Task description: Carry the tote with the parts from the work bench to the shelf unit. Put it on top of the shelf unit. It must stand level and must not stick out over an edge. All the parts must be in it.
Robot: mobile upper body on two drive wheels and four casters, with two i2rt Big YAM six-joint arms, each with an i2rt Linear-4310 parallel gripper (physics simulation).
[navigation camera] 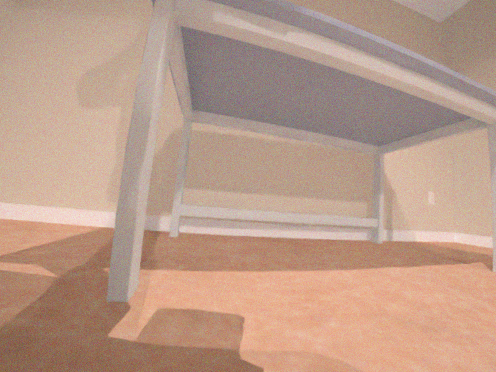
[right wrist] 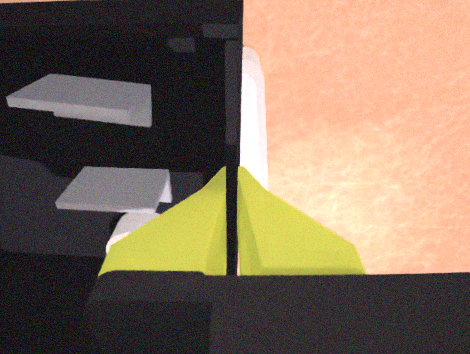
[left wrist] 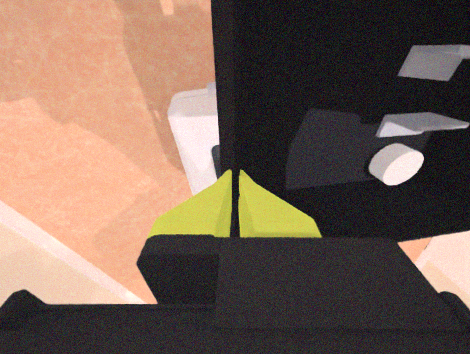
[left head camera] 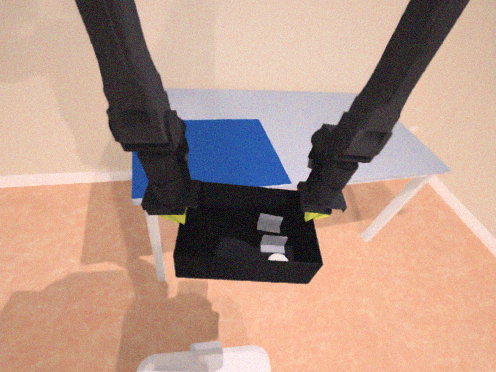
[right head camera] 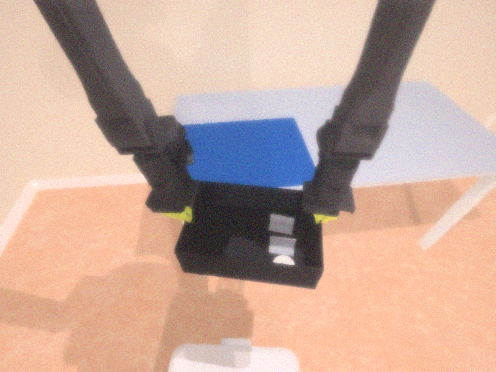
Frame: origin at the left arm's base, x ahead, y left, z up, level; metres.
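Seen in the pictures: left gripper, between the fingertips: (left wrist: pixel 235 177) (left head camera: pixel 182 222) (right head camera: pixel 189 220); right gripper, between the fingertips: (right wrist: pixel 233 178) (left head camera: pixel 306 219) (right head camera: pixel 317 221).
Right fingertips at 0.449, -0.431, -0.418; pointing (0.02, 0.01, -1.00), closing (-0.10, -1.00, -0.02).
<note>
Pixels of each thing's top centre, then the offset from my right fingertips to it, as dx, dy, dz. "pt": a spot on its surface instead. Level surfaces: height alone.
- black tote, centre of its top: (left wrist: pixel 457 159) (right head camera: pixel 253 218) (left head camera: pixel 250 217) -0.020, +0.150, +0.034
- work bench, height of its surface: dz -0.230
- white round part, centre of its top: (left wrist: pixel 403 169) (right head camera: pixel 283 265) (left head camera: pixel 278 263) -0.093, +0.080, -0.040
- dark block, a spot on its surface: (left head camera: pixel 235 249) pt -0.042, +0.172, -0.067
- blue mat, height of its surface: dz -0.228
The black tote (left head camera: pixel 246 236) hangs in the air over the floor, in front of the work bench (left head camera: pixel 298 133). In it lie two grey angle pieces (left head camera: pixel 271 223), a white round part (left head camera: pixel 277 257) and a dark block (left head camera: pixel 235 249). My left gripper (left head camera: pixel 176 218) is shut on the tote's left wall; the wall shows between its yellow fingers in the left wrist view (left wrist: pixel 234 204). My right gripper (left head camera: pixel 316 215) is shut on the tote's right wall, which also shows in the right wrist view (right wrist: pixel 231 218). The tote shows in the right head view (right head camera: pixel 250 236) too.
The work bench carries a blue mat (left head camera: pixel 228 155) and has white legs (left head camera: pixel 156 243). The navigation view shows the bench's underside (navigation camera: pixel 298 92) and a near leg (navigation camera: pixel 136 177). My white base (left head camera: pixel 206 358) is below the tote. A beige wall stands behind the bench.
</note>
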